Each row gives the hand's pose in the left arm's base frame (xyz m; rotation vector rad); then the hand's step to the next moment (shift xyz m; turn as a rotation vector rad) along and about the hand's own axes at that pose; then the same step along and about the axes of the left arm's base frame.
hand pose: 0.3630 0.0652 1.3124 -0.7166 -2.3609 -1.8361
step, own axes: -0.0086 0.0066 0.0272 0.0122 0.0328 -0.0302
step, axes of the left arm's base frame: 0.0164 0.0238 -0.0047 -0.0047 -0.0184 0.0422
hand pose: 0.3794 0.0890 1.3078 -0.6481 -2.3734 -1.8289
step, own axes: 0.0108 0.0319 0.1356 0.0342 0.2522 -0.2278
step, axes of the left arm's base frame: 0.0283 0.1367 -0.0066 0.0188 -0.1537 0.3044
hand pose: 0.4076 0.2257 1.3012 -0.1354 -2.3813 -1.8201
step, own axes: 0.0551 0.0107 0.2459 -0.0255 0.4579 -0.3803
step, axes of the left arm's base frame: -0.0667 0.2392 -0.0440 0.1187 -0.2458 0.5296
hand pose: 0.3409 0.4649 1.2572 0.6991 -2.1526 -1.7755
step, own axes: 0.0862 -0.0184 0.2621 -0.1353 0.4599 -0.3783
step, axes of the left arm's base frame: -0.1982 0.1740 -0.0831 0.2105 -0.1868 0.5419
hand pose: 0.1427 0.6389 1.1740 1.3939 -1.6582 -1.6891
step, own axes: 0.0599 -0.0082 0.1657 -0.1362 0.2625 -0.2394
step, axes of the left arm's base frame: -0.1606 0.0383 -0.0620 0.1649 -0.0701 0.3356
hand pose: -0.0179 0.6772 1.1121 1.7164 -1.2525 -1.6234
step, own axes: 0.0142 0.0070 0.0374 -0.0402 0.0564 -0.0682
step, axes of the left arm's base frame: -0.0392 -0.0060 -0.0090 0.0526 -0.0100 0.0811
